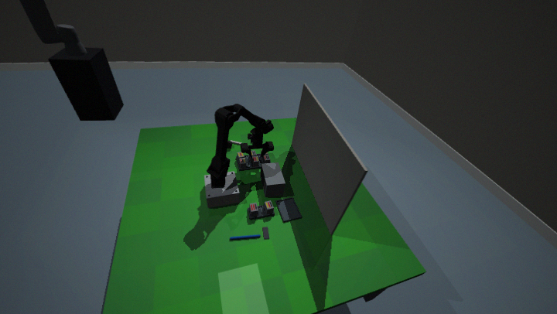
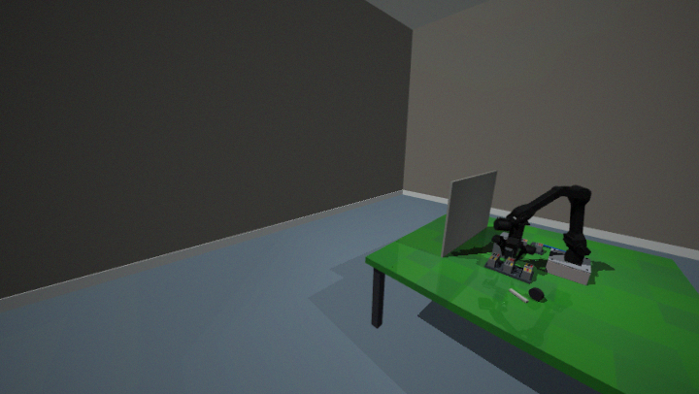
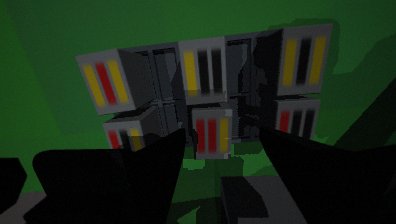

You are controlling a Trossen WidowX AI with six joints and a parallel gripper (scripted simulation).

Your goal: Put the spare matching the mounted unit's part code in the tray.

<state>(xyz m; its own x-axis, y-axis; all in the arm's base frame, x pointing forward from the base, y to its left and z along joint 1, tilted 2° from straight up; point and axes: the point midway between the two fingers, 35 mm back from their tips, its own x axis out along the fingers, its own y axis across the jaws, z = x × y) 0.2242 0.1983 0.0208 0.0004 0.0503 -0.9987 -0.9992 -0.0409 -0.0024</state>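
My gripper tip is now 20 mm above the grey spare, 10 mm to the left of it and 10 mm past it. From my gripper tip the other things lie so: grey mounted unit (170 mm to the right, 60 mm ahead, 10 mm below); then rack (350 mm to the right, 50 mm below, 20 mm behind); then dark round thing (170 mm to the left, 160 mm behind, 30 mm below).
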